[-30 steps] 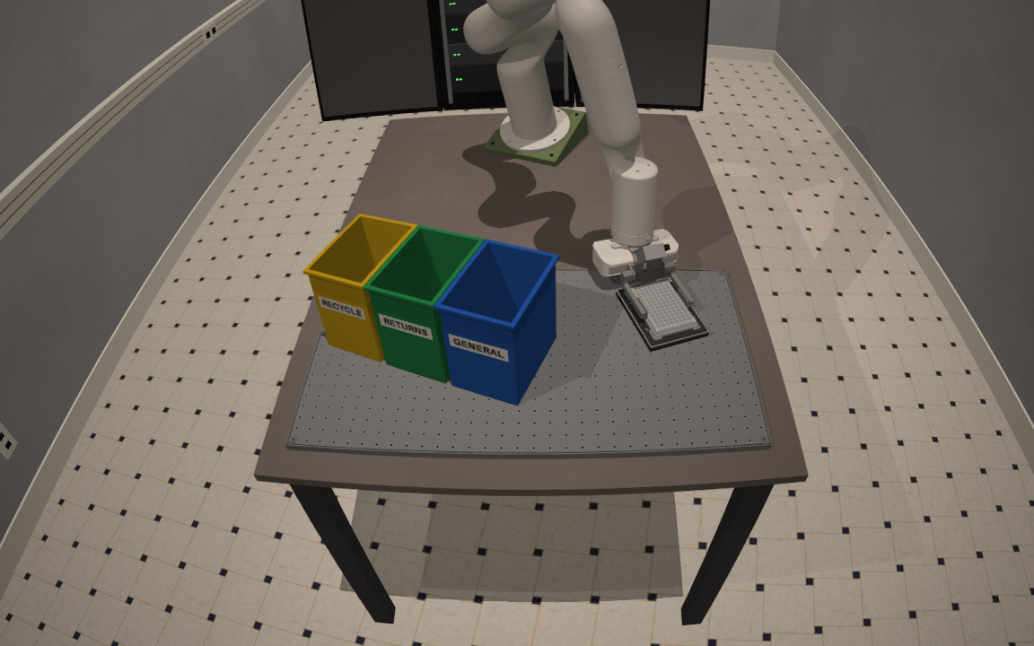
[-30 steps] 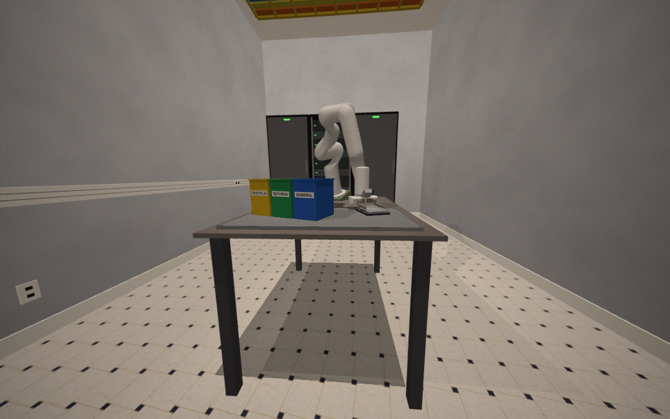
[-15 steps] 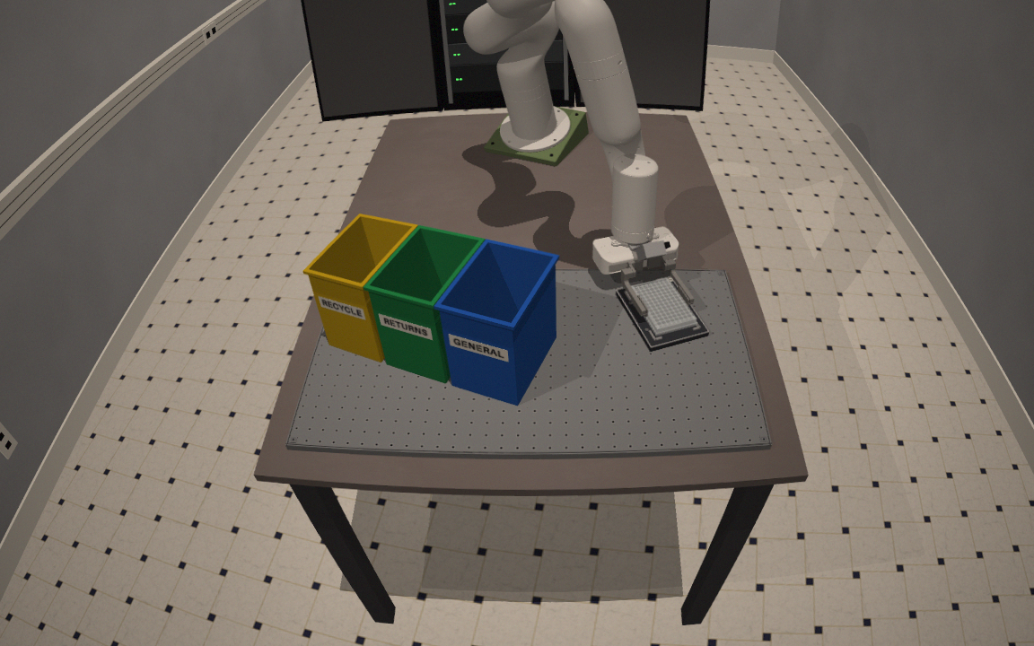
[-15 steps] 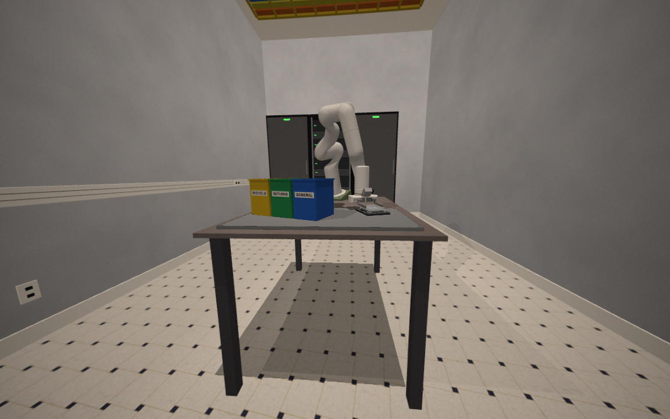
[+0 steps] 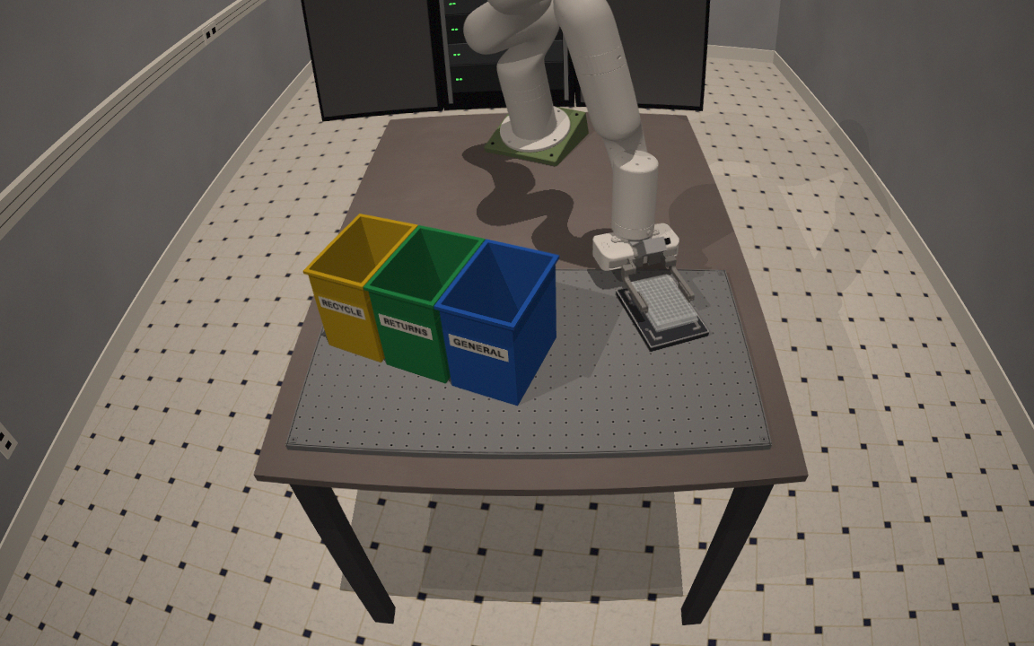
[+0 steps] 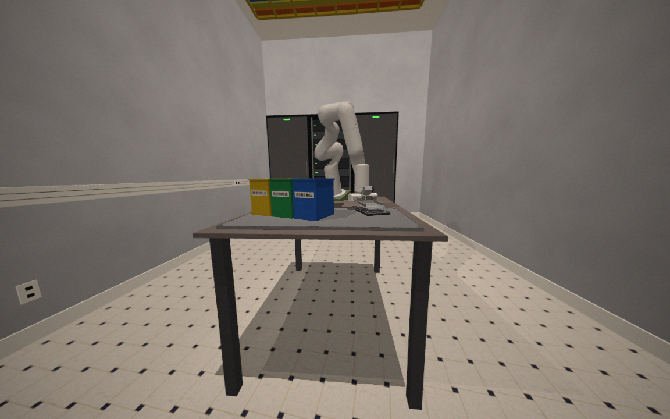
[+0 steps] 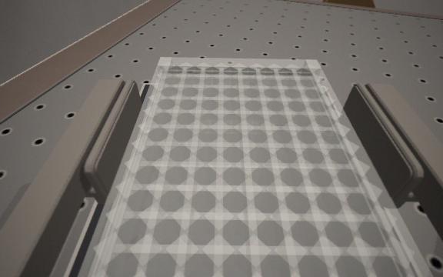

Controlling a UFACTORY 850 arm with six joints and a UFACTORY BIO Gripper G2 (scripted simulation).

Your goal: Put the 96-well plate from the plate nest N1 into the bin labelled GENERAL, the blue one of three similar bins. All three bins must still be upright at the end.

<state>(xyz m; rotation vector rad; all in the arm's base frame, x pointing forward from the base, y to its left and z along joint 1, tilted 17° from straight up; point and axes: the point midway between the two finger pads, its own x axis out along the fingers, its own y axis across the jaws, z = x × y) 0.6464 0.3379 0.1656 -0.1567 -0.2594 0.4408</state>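
The black plate nest N1 is 40 mm below my hand. The rest, counted from my hand: clear 96-well plate 10 mm below; blue bin labelled GENERAL 140 mm ahead, 270 mm to the right, 50 mm above; green returns bin 110 mm ahead, 400 mm to the right, 50 mm above.
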